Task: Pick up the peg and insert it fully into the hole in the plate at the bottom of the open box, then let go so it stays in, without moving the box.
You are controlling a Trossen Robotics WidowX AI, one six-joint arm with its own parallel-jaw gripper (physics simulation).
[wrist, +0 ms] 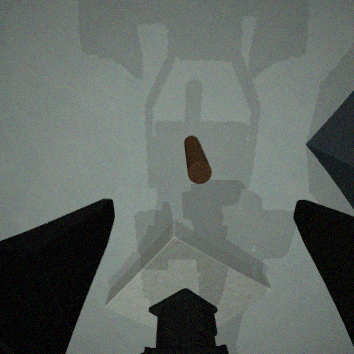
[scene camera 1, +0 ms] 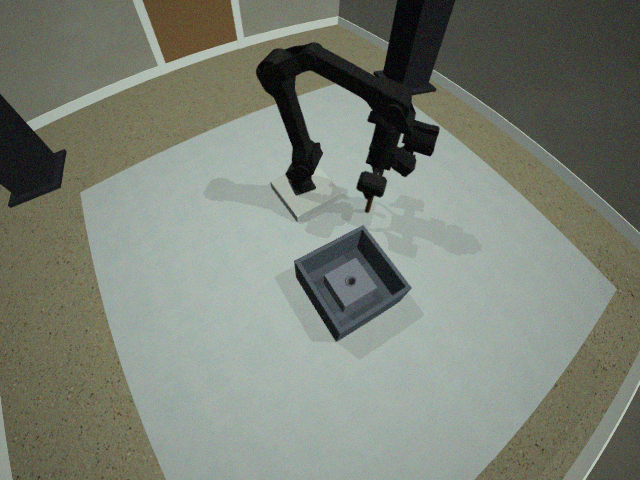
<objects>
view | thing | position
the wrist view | my gripper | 206,209
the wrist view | orange-brown peg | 198,170
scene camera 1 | my gripper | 371,186
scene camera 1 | blue-grey box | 310,269
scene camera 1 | pale plate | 349,284
</objects>
